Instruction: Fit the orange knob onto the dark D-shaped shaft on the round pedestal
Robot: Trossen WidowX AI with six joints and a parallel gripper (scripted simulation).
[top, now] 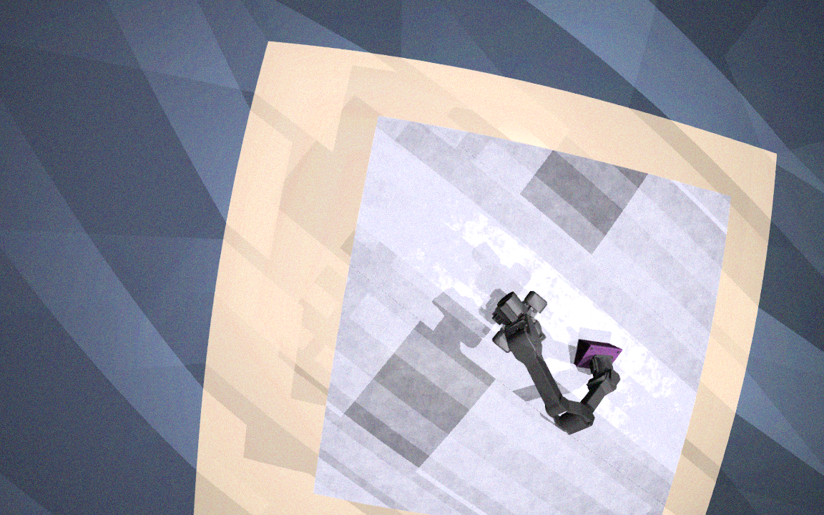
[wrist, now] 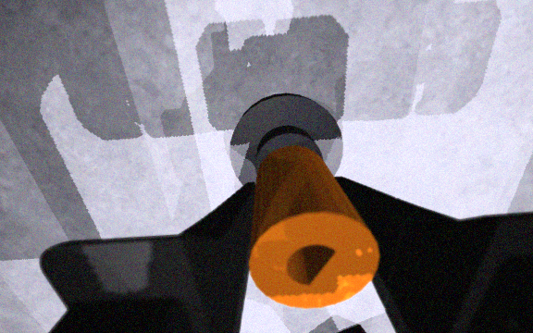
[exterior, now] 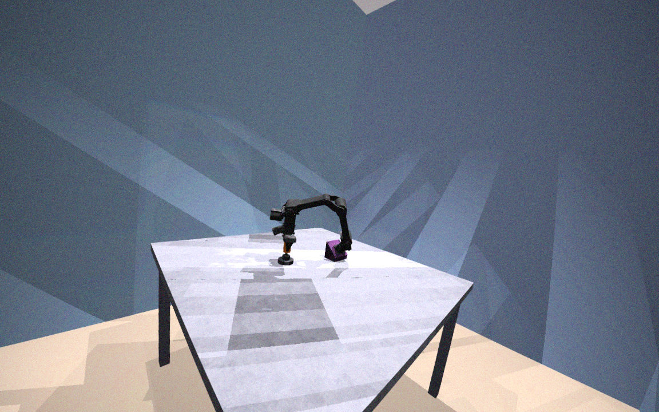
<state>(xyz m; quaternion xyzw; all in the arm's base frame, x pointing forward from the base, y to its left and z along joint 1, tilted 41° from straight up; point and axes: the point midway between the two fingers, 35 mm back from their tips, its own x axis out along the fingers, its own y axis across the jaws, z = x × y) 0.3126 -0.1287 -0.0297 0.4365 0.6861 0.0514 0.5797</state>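
My gripper tip is 20 mm below the orange knob. The rest, counted from my gripper tip: short shaft: 40 mm below.
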